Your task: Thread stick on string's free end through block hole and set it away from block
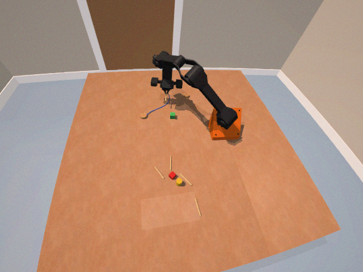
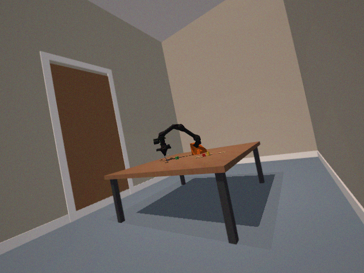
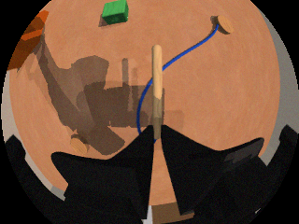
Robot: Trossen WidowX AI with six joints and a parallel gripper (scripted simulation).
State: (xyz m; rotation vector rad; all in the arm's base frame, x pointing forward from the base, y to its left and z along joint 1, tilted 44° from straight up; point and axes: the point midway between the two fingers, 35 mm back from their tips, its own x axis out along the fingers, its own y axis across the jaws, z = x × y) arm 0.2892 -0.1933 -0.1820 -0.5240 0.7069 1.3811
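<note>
My gripper tip is 15 cm to the right of the green block, 4 cm above it and 3 cm past it. The rest, counted from my gripper tip: round wooden button (15 cm ahead, 14 cm to the left, 5 cm below); thin wooden stick (2 cm to the left); red cube (53 cm to the left, 5 cm below, 1 cm ahead).
</note>
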